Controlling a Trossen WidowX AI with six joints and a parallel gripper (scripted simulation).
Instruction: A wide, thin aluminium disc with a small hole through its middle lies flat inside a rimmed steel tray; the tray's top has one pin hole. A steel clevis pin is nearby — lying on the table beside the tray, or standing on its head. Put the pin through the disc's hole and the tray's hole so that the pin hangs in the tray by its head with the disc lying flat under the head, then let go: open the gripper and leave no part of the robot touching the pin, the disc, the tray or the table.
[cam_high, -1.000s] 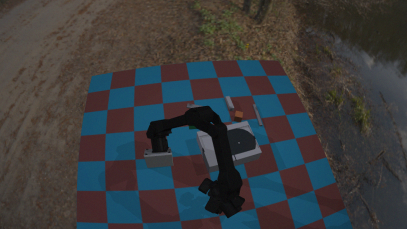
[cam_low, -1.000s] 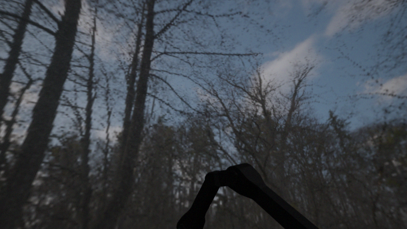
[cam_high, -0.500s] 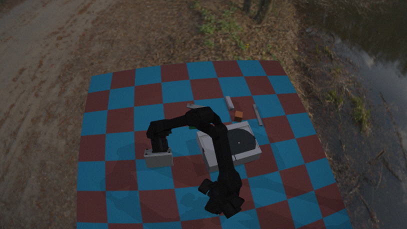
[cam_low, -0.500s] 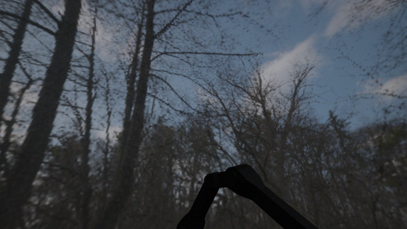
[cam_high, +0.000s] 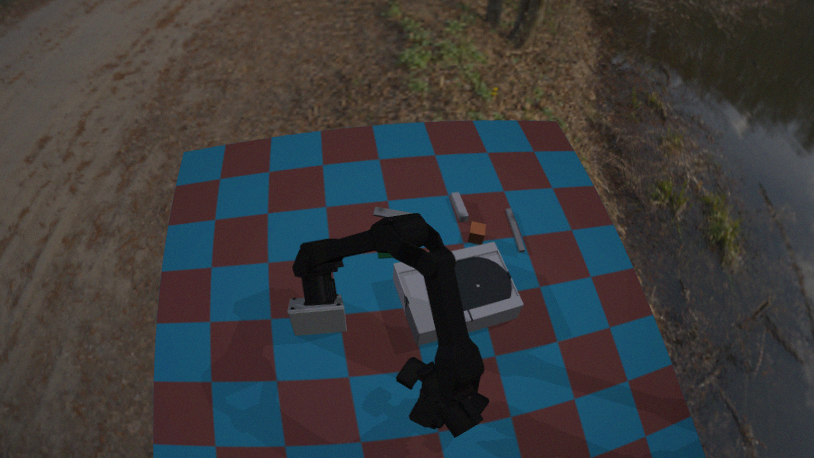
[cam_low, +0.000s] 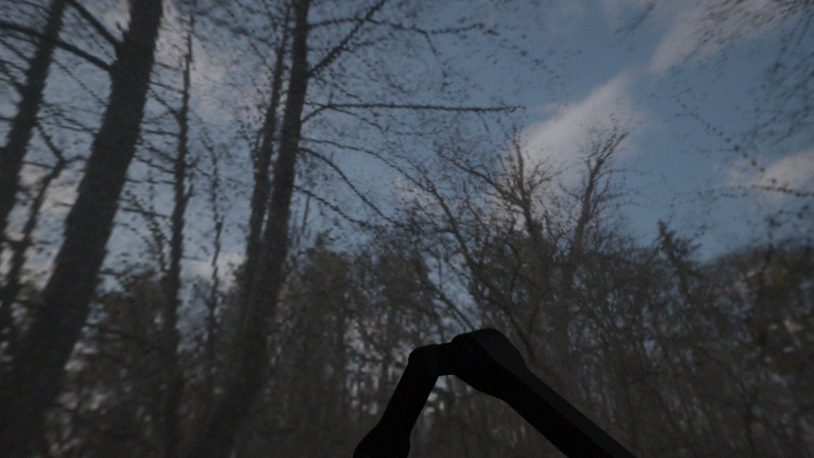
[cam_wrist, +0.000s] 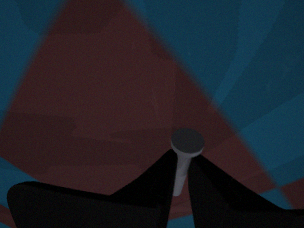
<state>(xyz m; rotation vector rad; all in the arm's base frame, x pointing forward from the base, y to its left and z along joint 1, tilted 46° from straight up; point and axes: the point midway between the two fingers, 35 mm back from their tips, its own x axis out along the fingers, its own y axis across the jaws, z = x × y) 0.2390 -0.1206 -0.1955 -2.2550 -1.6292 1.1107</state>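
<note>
The dark round disc lies 10 cm ahead of my gripper tip, 24 cm to the left of it and 5 cm above it. The rest, counted from my gripper tip: steel tray (6 cm ahead, 24 cm to the left, 4 cm above); then flat green piece (7 cm behind, 40 cm to the left); then steel clevis pin (1 cm to the left).
</note>
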